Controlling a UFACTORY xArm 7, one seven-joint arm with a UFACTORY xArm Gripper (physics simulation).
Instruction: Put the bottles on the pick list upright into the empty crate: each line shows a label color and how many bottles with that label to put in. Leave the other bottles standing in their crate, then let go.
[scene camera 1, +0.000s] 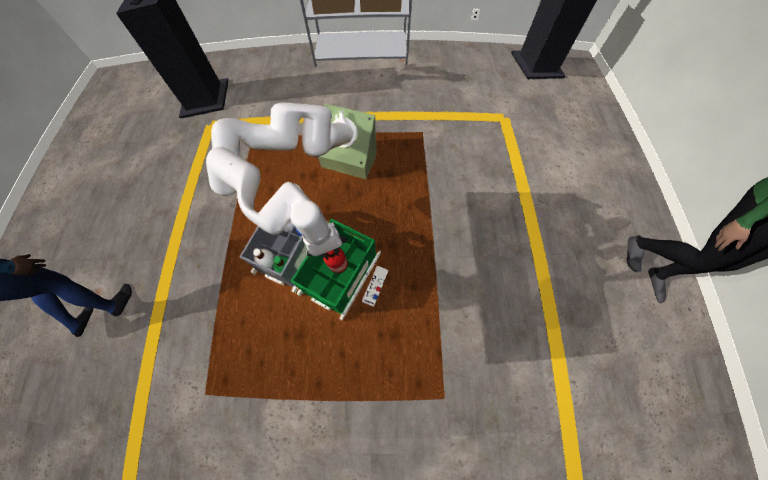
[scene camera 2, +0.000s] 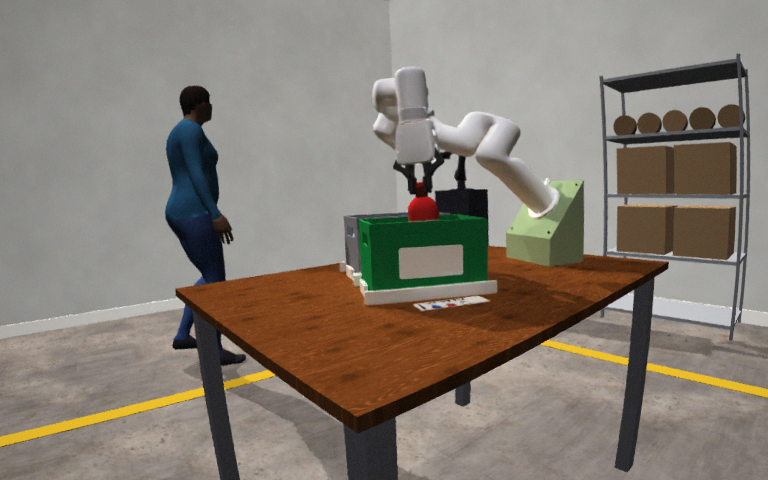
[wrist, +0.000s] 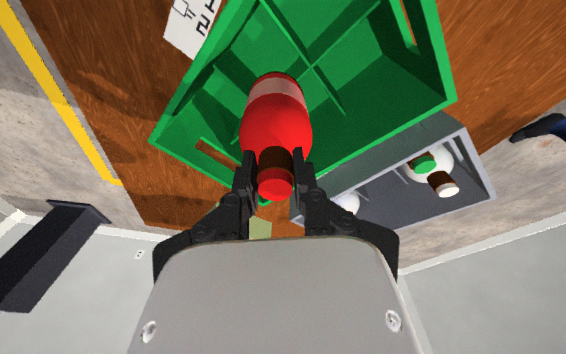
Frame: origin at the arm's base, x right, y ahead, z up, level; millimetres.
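Seen in the pictures: gripper, fingertip midpoint: (scene camera 1: 331, 254) (scene camera 2: 420, 193) (wrist: 274, 161); arm's base, link origin: (scene camera 1: 344, 132) (scene camera 2: 544, 204).
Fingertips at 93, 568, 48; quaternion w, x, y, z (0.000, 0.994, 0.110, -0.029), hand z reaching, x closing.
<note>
Pixels of each thing's top centre, then the offset from my fingertips to it, as dx, dy, dz.
- red bottle, top centre: (wrist: 270, 192) (scene camera 2: 422, 182) (scene camera 1: 330, 249) -1, -6, +27
- grey crate, top centre: (wrist: 381, 210) (scene camera 2: 395, 214) (scene camera 1: 278, 234) +201, -135, -60
- green-capped bottle, top centre: (wrist: 425, 167) (scene camera 1: 276, 259) +212, -38, -72
- pick list, top centre: (scene camera 2: 451, 302) (scene camera 1: 375, 285) -129, +70, -234
My gripper (scene camera 2: 419, 183) (wrist: 274, 161) is shut on the neck of a red bottle (scene camera 1: 335, 261) (scene camera 2: 423, 208) (wrist: 275, 122). The bottle is about upright, its lower part inside the green crate (scene camera 1: 317, 294) (scene camera 2: 373, 254) (wrist: 430, 75); whether its base touches the floor is hidden. Other compartments of this crate look empty. The grey crate (scene camera 1: 247, 246) (scene camera 2: 352, 249) (wrist: 481, 167) holds a white bottle (scene camera 1: 263, 257) and a green-capped bottle (scene camera 1: 279, 262) (wrist: 424, 164). Another white bottle (wrist: 348, 202) shows partly. The pick list (scene camera 1: 374, 286) (scene camera 2: 451, 303) has blue and red marks; its numbers are unclear.
The two crates stand side by side, with white strips (scene camera 2: 430, 291) along their bases. The green arm base (scene camera 1: 348, 161) (scene camera 2: 529, 249) stands at the table's back. A person (scene camera 2: 192, 169) walks behind the table, and another person (scene camera 1: 685, 254) is at the right.
</note>
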